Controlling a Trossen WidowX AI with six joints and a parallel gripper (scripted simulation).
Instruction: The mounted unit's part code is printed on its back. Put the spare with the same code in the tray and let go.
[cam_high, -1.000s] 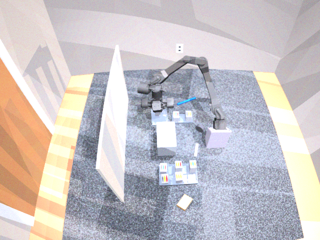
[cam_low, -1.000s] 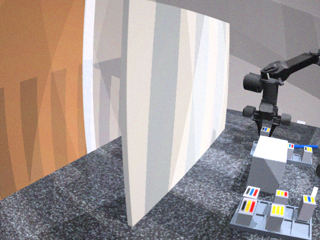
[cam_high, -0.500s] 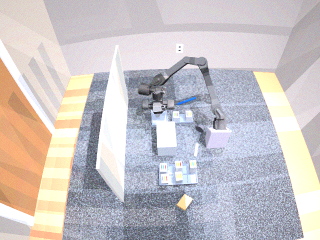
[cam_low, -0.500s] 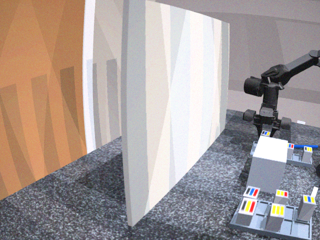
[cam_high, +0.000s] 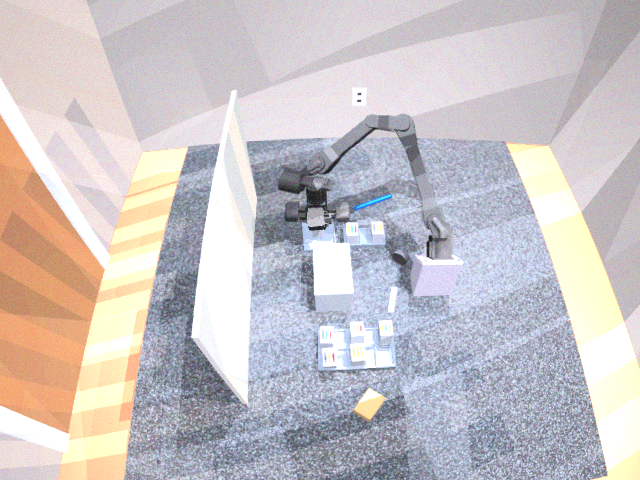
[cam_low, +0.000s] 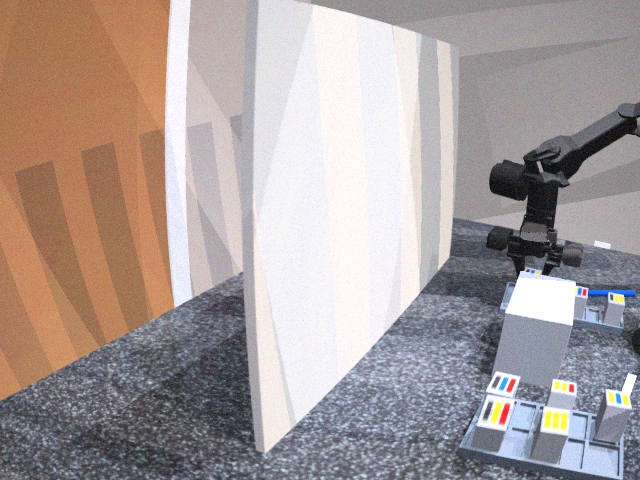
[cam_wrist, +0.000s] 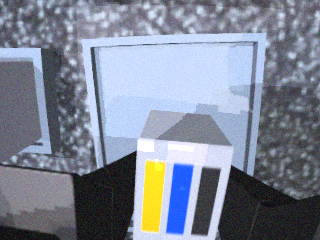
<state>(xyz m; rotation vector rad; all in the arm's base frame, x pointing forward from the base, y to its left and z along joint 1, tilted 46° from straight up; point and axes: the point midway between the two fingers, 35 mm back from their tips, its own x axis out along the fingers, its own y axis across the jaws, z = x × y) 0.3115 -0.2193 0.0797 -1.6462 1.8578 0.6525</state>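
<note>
My gripper tip is 2 cm above the light blue tray. From my gripper tip the other things lie so: rack (14 cm behind, 3 cm to the left, 2 cm below); mounted unit (3 cm behind, 20 cm to the left, 3 cm above); blue pen (19 cm behind, 11 cm to the right, 2 cm below).
</note>
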